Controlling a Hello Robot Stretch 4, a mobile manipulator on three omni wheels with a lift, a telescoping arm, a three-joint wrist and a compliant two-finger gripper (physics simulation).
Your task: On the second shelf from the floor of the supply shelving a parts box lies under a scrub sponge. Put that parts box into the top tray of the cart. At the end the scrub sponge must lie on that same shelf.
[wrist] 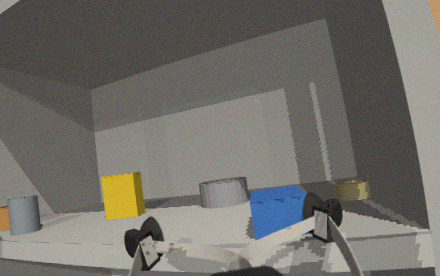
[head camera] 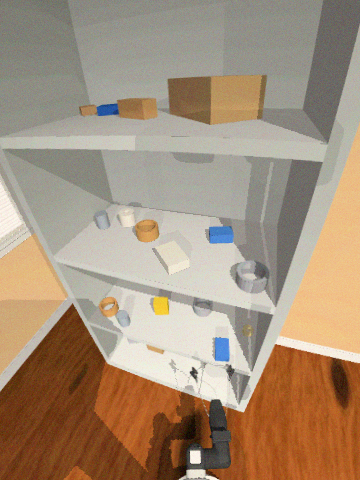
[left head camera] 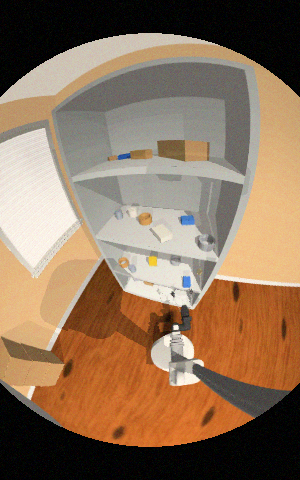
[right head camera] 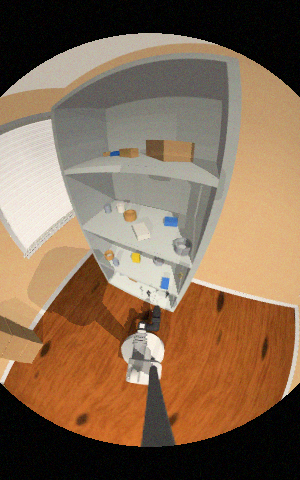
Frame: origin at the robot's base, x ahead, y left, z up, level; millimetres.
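Seen in the pictures: gripper, between the fingertips: [wrist: 232, 222] [head camera: 211, 366] [left head camera: 181, 289] [right head camera: 157, 290].
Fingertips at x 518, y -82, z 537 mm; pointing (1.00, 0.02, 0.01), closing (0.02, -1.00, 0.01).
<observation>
A point is followed by its place in that frame.
The second shelf [head camera: 182, 327] {x 725, y 41, z 506 mm} [wrist: 185, 220] {x 707, y -2, z 506 mm} of the grey shelving holds a blue block [head camera: 222, 349] {x 585, y -136, z 547 mm} [left head camera: 186, 281] {x 585, y -135, z 546 mm} [right head camera: 165, 283] {x 581, y -142, z 546 mm} [wrist: 277, 216] {x 551, y -128, z 528 mm} near its front right and a yellow block [head camera: 161, 305] {x 803, y 142, z 586 mm} [left head camera: 152, 261] {x 803, y 145, z 570 mm} [right head camera: 136, 257] {x 803, y 134, z 582 mm} [wrist: 120, 197] {x 803, y 145, z 549 mm} standing further left. I cannot tell for certain which is the parts box or the sponge, nor whether the blue shape is two stacked things. My gripper [head camera: 212, 371] {x 518, y -82, z 537 mm} [wrist: 232, 222] {x 518, y -82, z 537 mm} is open and empty, in front of this shelf. In the wrist view its right fingertip overlaps the blue block's right edge; its left fingertip is well left. The cart does not show.
The same shelf holds a grey ring [head camera: 202, 307] {x 793, y -63, z 556 mm} [wrist: 223, 193] {x 783, y -67, z 533 mm}, a brass ring [wrist: 353, 190] {x 663, y -264, z 522 mm} and a grey-blue cylinder [head camera: 123, 319] {x 735, y 326, z 572 mm} [wrist: 24, 215] {x 739, y 318, z 542 mm}. The shelf above carries a cream block [head camera: 171, 258] {x 685, y 56, z 1004 mm} and a grey bowl [head camera: 252, 276] {x 624, y -214, z 963 mm}. A right side panel [wrist: 400, 100] {x 511, y -256, z 625 mm} bounds the bay.
</observation>
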